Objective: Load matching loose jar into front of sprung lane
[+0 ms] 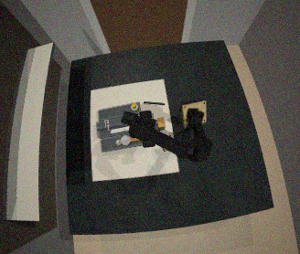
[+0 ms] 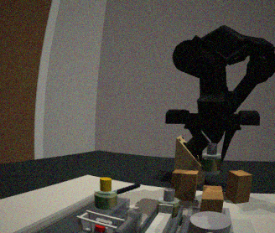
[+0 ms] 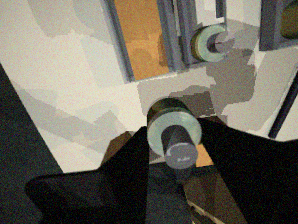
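The white mat is 12 cm ahead of my gripper tip, 8 cm to the right of it and 11 cm below it. Also, from my gripper tip: grey disc: 14 cm ahead, 2 cm to the left, 9 cm below; thin black stick: 5 cm behind, 22 cm to the right, 11 cm below.
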